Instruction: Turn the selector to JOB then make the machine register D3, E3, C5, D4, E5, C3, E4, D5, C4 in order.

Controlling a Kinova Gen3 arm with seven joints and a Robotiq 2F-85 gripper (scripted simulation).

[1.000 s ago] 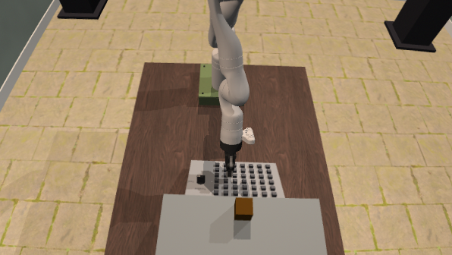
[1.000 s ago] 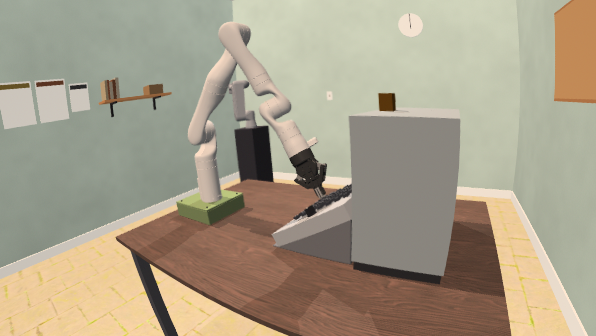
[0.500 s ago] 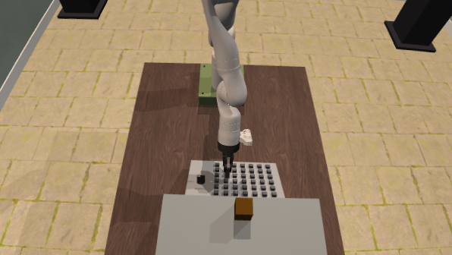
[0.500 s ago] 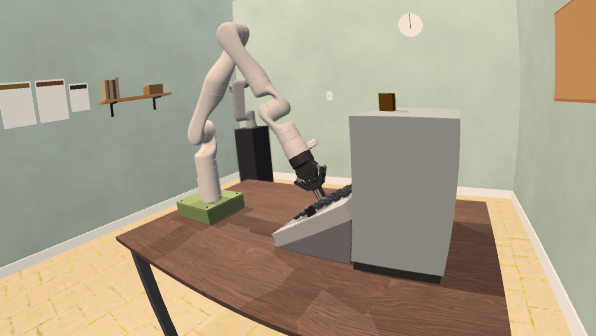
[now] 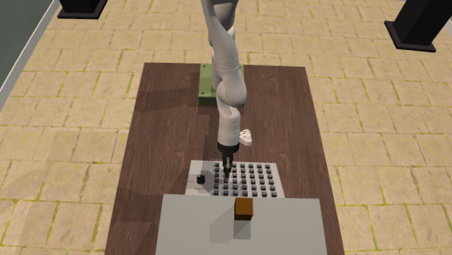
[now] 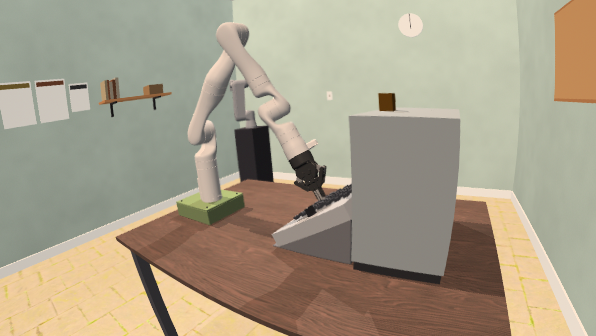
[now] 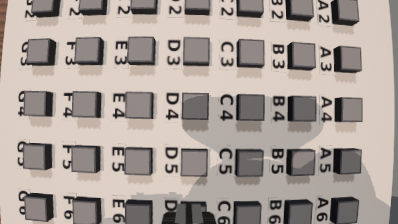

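My hand is 3 cm to the right of the D5 key, 3 cm above it and 2 cm short of it. Round my hand: C5 key: 5 cm ahead, 3 cm to the left, 1 cm below; then key D7: 4 cm to the right, 3 cm below, 2 cm ahead; then E5 key: 4 cm below, 3 cm to the left, 1 cm behind.
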